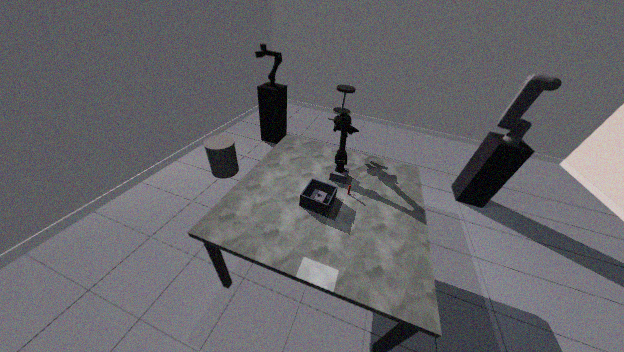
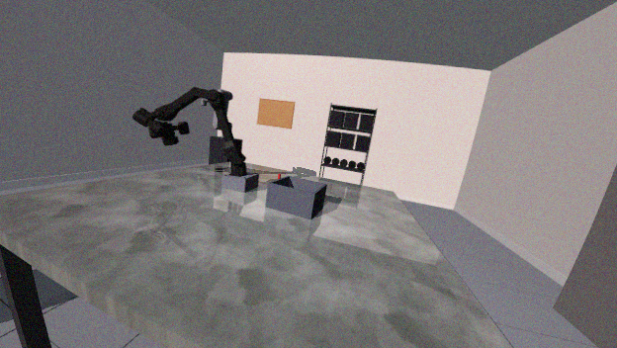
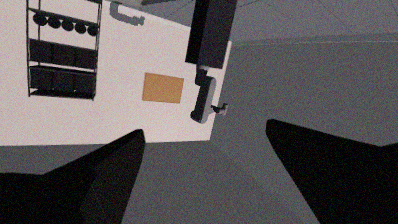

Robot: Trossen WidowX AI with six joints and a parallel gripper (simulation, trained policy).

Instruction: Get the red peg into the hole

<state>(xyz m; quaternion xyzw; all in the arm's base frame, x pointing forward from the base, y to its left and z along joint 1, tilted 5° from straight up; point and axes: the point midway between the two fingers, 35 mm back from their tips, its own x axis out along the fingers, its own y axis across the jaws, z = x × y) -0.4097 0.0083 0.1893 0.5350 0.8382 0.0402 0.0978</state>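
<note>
The red peg is 60 cm ahead of my gripper tip, 18 cm below it and 8 cm to the left of it. Round my gripper tip: dark box 77 cm ahead, 19 cm below, 9 cm to the right.
</note>
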